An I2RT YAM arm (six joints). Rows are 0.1 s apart.
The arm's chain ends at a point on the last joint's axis. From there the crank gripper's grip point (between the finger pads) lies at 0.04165 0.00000 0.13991 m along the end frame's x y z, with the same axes.
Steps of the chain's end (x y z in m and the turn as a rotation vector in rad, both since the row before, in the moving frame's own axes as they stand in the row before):
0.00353, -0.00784, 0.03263, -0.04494, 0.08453, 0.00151
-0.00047, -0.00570, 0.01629, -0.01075, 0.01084, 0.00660
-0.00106, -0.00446, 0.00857, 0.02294, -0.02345, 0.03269
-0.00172, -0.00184, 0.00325, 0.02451, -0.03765, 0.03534
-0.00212, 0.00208, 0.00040, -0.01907, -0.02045, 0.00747
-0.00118, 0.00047, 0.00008, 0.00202, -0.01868, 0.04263
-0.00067, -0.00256, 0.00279, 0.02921, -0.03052, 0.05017
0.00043, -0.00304, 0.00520, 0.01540, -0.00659, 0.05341
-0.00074, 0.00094, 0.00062, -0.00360, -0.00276, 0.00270
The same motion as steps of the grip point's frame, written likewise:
0.01519, -0.00157, 0.02847, -0.04494, 0.08453, 0.00151
0.00104, -0.00392, 0.01582, -0.01075, 0.01084, 0.00660
-0.00432, -0.00637, 0.00949, 0.02294, -0.02345, 0.03269
-0.00698, -0.00391, 0.00469, 0.02451, -0.03765, 0.03534
-0.00500, 0.00506, 0.00119, -0.01907, -0.02045, 0.00747
-0.00383, 0.00191, 0.00083, 0.00202, -0.01868, 0.04263
-0.00491, -0.00468, 0.00397, 0.02921, -0.03052, 0.05017
-0.00049, -0.00300, 0.00547, 0.01540, -0.00659, 0.05341
-0.00113, 0.00156, 0.00073, -0.00360, -0.00276, 0.00270

